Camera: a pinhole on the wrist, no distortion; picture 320 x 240 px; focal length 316.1 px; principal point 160.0 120.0 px. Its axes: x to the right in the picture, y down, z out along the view. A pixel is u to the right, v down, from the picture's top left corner.
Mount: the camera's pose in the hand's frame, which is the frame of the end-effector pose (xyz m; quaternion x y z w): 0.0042 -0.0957 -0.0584 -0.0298 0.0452 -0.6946 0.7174
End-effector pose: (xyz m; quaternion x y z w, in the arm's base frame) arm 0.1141 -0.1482 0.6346 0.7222 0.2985 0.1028 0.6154
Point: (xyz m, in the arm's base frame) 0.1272 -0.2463 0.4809
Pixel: 223 58
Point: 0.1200 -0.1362 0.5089
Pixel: 243 217
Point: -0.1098 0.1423 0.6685
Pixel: behind the camera
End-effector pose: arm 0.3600 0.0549 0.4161 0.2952 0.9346 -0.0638 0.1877
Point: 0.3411 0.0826 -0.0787
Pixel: 89 221
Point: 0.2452 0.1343 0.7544
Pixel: behind the camera
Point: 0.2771 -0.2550 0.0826
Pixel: 307 100
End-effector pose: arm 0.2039 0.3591 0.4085 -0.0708 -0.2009 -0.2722 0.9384
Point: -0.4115 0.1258 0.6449
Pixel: outside the picture
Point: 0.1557 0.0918 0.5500
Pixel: outside the picture
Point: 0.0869 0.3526 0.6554
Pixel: 132 98
